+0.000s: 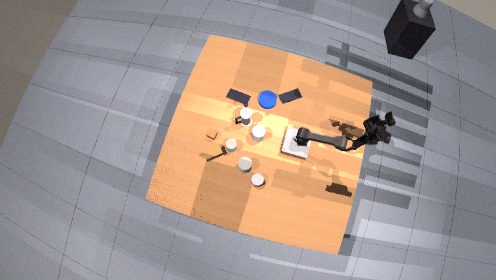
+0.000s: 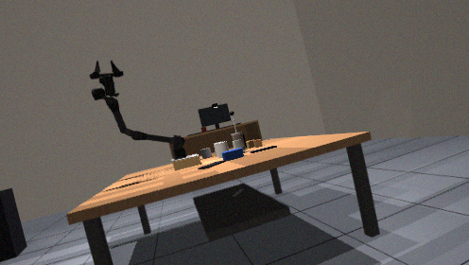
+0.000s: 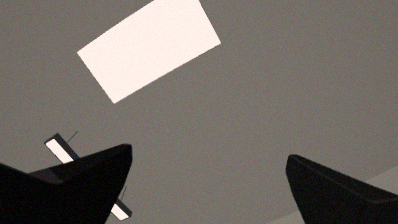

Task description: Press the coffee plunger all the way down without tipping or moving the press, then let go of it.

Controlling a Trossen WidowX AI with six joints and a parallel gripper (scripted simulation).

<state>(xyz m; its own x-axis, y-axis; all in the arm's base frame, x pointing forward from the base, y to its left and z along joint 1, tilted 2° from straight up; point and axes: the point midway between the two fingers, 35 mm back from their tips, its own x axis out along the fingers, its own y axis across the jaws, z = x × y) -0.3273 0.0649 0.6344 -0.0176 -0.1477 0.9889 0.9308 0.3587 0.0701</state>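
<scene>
Right now the coffee press is 680 mm ahead of my gripper tip, 150 mm to the right of it and 610 mm below it. The rest, counted from my gripper tip: cube 870 mm ahead, 50 mm to the right, 720 mm below.
</scene>
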